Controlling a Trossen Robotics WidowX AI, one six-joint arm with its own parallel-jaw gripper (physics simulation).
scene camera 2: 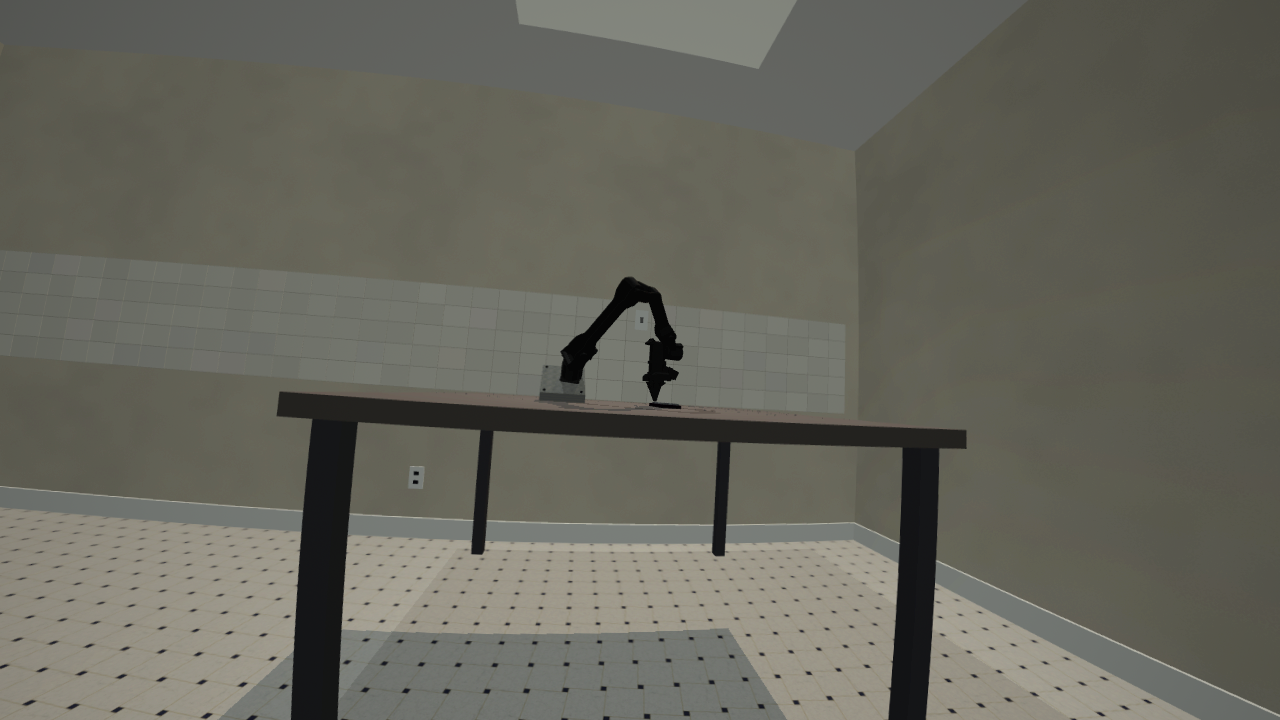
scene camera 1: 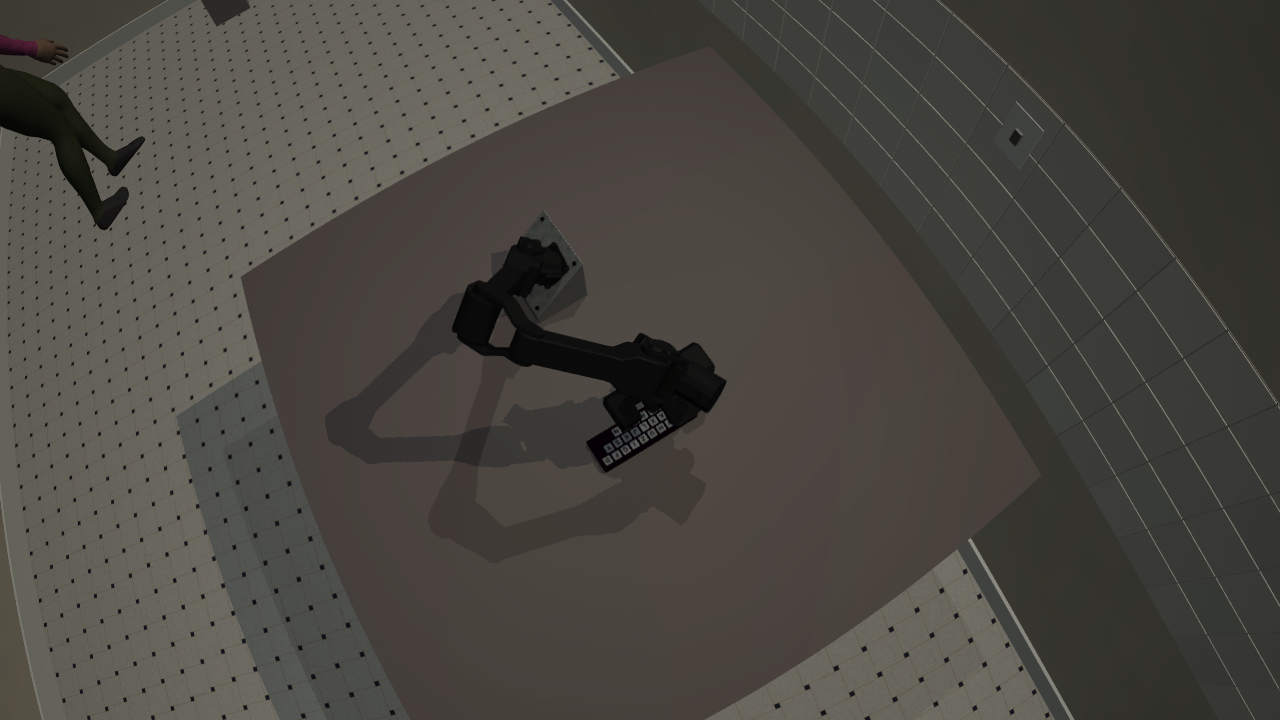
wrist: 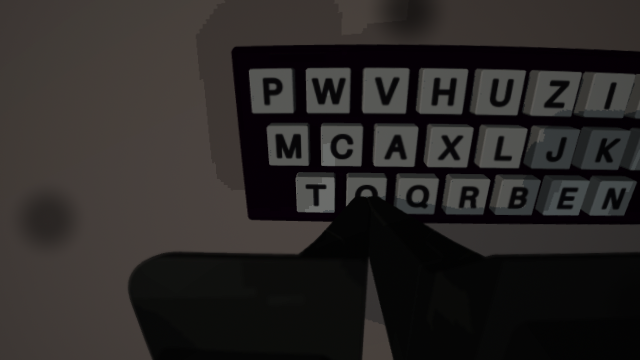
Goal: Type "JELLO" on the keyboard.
In view: my gripper [scene camera 1: 659, 402] and a black keyboard [wrist: 270, 191].
My gripper also shows in scene camera 2 [scene camera 2: 654, 401] and in the wrist view [wrist: 365, 209].
